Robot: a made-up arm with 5 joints.
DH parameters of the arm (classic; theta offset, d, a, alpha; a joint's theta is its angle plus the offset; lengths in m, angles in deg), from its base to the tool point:
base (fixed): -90 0.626 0.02 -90
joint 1: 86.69 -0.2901 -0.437 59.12
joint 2: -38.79 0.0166 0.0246 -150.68
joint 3: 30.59 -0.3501 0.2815 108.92
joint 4: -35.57 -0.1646 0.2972 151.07
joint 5: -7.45 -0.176 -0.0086 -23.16
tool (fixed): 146.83 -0.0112 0 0
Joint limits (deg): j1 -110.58..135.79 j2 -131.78..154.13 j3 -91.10..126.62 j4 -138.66..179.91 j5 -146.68..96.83
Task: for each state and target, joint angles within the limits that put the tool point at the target. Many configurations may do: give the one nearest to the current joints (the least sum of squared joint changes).
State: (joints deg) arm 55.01 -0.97 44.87 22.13 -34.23
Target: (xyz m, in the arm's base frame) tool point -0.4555 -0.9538 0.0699
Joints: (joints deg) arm 115.87 -22.12 73.30 17.81 -34.16
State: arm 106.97 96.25 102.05 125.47 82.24
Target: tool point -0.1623 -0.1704 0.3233
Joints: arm 130.43 118.27 97.16 171.31 82.39
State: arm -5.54 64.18 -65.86 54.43 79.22
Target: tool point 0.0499 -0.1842 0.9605
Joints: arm 24.43 62.57 -76.32 102.46 77.90
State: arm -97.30 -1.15 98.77 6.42 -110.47
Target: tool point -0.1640 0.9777 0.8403
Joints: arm -74.72 -13.17 119.46 43.31 -108.60
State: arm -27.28 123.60 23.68 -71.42 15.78
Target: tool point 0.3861 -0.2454 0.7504
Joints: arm 15.91 146.56 -29.56 -58.81 17.35
